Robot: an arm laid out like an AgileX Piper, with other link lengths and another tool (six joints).
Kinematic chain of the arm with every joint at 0, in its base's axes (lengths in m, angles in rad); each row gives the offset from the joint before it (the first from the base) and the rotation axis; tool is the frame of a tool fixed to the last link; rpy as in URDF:
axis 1: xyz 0 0 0.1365 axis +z
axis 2: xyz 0 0 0 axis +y
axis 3: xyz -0.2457 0 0.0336 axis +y
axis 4: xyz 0.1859 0 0.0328 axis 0.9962 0 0.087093
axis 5: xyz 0 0 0 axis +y
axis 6: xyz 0.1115 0 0.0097 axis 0.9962 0 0.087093
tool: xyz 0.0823 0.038 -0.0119 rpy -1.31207 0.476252 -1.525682
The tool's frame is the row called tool.
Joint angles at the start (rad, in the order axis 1, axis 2, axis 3, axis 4, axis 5, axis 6):
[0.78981 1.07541 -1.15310 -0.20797 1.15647 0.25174]
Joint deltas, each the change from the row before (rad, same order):
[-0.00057 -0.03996 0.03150 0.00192 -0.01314 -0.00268]
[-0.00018 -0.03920 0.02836 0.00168 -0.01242 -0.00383]
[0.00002 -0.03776 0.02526 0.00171 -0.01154 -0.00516]
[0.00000 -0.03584 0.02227 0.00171 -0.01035 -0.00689]
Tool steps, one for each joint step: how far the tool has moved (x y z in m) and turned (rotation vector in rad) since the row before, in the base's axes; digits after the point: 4 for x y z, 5 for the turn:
[-0.0046 -0.0040 0.0000 0.01475 -0.01469 0.00459]
[-0.0043 -0.0038 0.0003 0.01513 -0.01640 0.00567]
[-0.0040 -0.0035 0.0006 0.01495 -0.01739 0.00669]
[-0.0037 -0.0032 0.0007 0.01387 -0.01792 0.00770]

